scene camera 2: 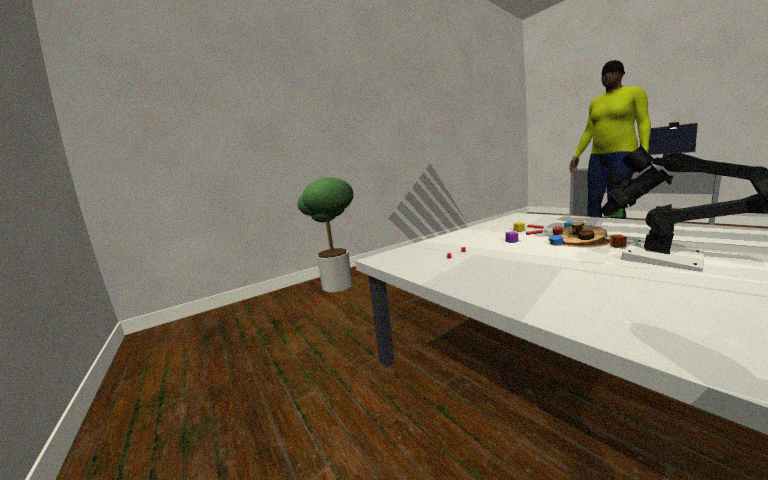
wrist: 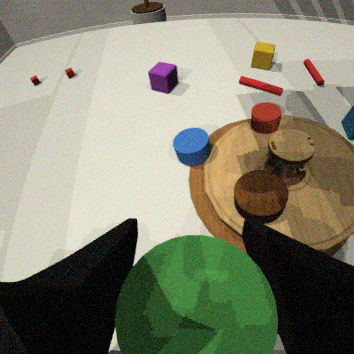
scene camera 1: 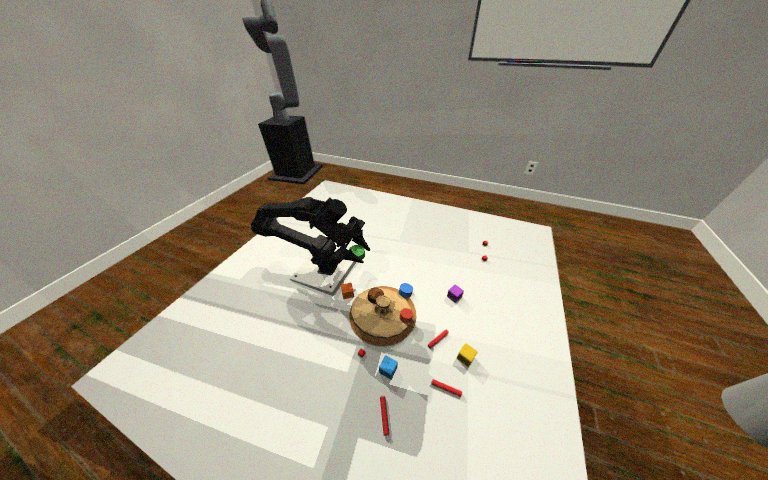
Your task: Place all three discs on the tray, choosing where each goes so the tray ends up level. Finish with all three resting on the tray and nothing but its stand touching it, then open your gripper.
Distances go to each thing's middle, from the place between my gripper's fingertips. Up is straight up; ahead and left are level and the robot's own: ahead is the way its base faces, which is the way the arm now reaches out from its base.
Right now the green disc (wrist: 194,286) is 40 mm behind my hand. Also, from my hand: tray stand (scene camera 1: 381,342) (120 mm to the right, 100 mm below, 90 mm ahead); then red disc (wrist: 265,116) (170 mm ahead, 130 mm to the right, 100 mm below); then blue disc (wrist: 191,145) (150 mm ahead, 120 mm below, 20 mm to the right).
